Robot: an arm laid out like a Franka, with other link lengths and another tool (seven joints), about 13 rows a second.
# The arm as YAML. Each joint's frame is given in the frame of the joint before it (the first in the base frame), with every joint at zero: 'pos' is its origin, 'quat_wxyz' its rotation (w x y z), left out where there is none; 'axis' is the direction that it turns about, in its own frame. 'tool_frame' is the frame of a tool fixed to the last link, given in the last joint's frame.
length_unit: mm
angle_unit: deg
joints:
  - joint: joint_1
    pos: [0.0, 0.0, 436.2]
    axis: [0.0, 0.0, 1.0]
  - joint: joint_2
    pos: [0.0, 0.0, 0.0]
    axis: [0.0, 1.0, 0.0]
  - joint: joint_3
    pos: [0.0, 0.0, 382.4]
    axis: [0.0, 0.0, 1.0]
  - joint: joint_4
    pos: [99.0, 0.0, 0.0]
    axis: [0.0, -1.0, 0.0]
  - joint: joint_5
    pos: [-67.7, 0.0, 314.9]
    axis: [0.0, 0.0, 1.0]
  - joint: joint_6
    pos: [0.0, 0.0, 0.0]
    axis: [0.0, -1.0, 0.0]
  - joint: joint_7
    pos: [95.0, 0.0, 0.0]
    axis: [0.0, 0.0, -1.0]
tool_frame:
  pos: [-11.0, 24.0, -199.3]
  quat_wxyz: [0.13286, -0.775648, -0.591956, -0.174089]
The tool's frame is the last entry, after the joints.
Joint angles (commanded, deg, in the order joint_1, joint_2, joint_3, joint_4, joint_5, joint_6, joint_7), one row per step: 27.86, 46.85, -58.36, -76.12, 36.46, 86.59, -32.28; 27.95, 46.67, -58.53, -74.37, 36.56, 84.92, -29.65; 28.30, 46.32, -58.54, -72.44, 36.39, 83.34, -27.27; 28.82, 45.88, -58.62, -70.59, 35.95, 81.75, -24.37; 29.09, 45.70, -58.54, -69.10, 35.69, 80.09, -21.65; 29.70, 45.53, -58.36, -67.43, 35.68, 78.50, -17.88; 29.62, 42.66, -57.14, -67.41, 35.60, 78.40, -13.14; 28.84, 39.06, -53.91, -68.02, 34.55, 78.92, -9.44; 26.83, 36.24, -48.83, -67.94, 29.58, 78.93, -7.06; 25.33, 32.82, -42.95, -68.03, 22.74, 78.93, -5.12; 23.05, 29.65, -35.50, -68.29, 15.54, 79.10, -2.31; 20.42, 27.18, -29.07, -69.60, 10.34, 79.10, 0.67; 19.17, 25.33, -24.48, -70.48, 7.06, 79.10, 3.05
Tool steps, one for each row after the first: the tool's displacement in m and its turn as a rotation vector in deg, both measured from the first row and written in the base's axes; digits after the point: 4 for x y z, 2 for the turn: 0.0031, 0.0077, 0.0098, -0.28, 0.14, -1.57; 0.0064, 0.0188, 0.0215, -0.67, 0.09, -2.36; 0.0085, 0.0303, 0.0339, -1.45, 0.16, -3.56; 0.0089, 0.0399, 0.0414, -1.97, 0.75, -4.97; 0.0107, 0.0554, 0.0493, -2.60, 1.17, -6.89; 0.0101, 0.0628, 0.0724, -1.54, -0.22, -10.67; 0.0070, 0.0710, 0.0931, 0.36, -1.29, -12.90; 0.0000, 0.0699, 0.1030, -0.90, -0.64, -12.86; -0.0105, 0.0740, 0.1177, -3.44, -0.42, -11.03; -0.0194, 0.0819, 0.1292, -6.33, -0.37, -9.34; -0.0289, 0.0853, 0.1339, -8.36, 0.31, -9.18; -0.0360, 0.0967, 0.1402, -9.62, 0.22, -8.58
